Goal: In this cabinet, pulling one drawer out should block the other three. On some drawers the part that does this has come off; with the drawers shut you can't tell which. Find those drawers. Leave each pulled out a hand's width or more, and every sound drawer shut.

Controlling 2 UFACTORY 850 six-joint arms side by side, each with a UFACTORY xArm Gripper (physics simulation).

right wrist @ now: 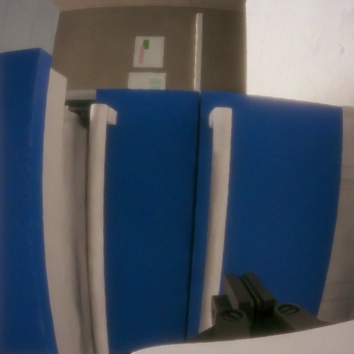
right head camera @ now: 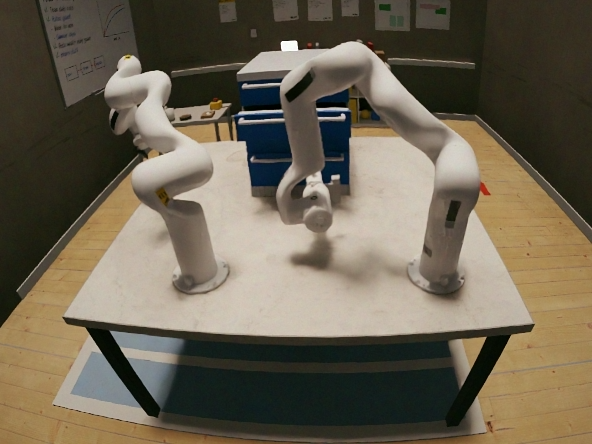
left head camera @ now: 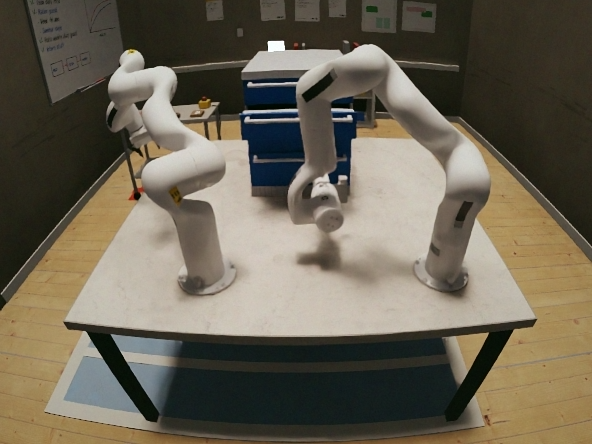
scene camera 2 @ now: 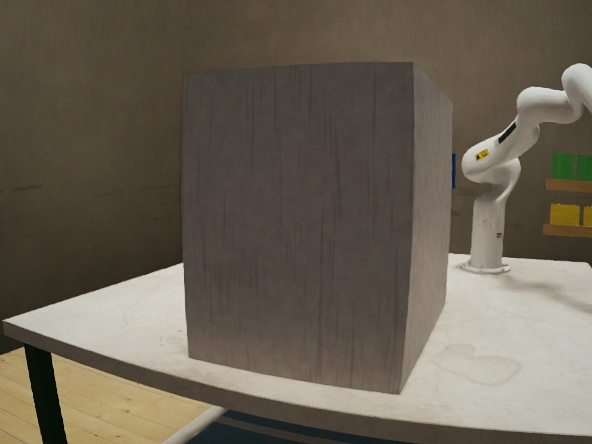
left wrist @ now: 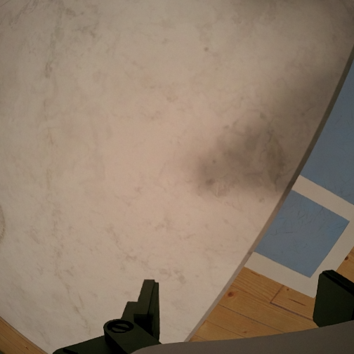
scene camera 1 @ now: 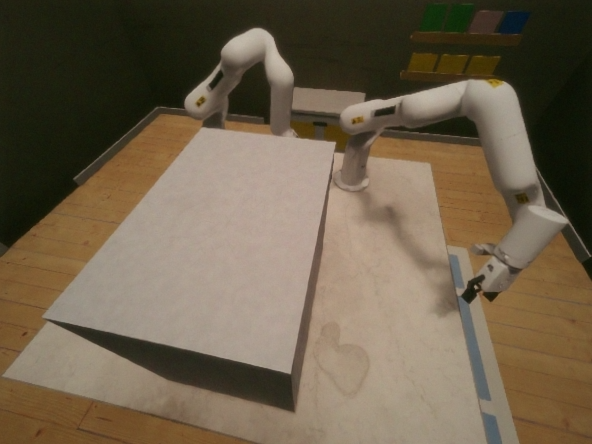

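The cabinet turns its plain back and side to the scene cameras. Its top drawer looks shut. The second drawer stands pulled out; a sliver of blue front shows past the cabinet's edge. The third drawer and bottom drawer look flush and shut. My right gripper is shut and empty, beside the bottom drawer's handle. My left gripper is open and empty near the table's edge, away from the cabinet.
My right arm hangs in front of the cabinet and hides part of its fronts in the head views. My left arm reaches out over the table's left side. A small side table stands behind at the left.
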